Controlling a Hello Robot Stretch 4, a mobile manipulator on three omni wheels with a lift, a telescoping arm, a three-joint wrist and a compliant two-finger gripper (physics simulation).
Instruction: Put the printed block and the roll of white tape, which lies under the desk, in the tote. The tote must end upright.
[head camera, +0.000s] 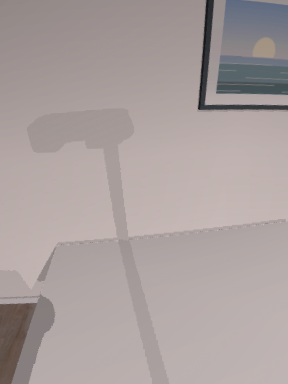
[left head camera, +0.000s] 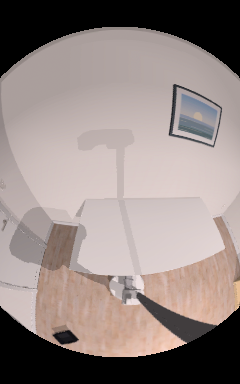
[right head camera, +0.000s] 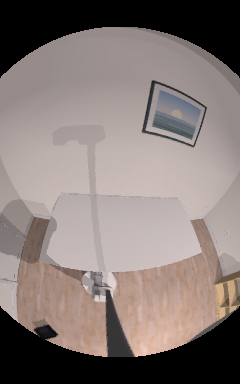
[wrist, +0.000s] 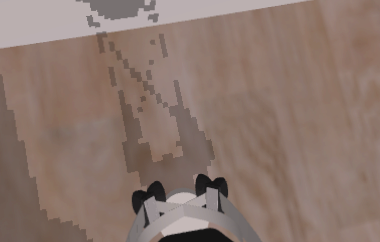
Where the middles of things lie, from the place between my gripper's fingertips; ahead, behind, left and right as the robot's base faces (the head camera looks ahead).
Right now the roll of white tape (wrist: 181, 195) is 20 mm behind my hand and 10 mm above it.
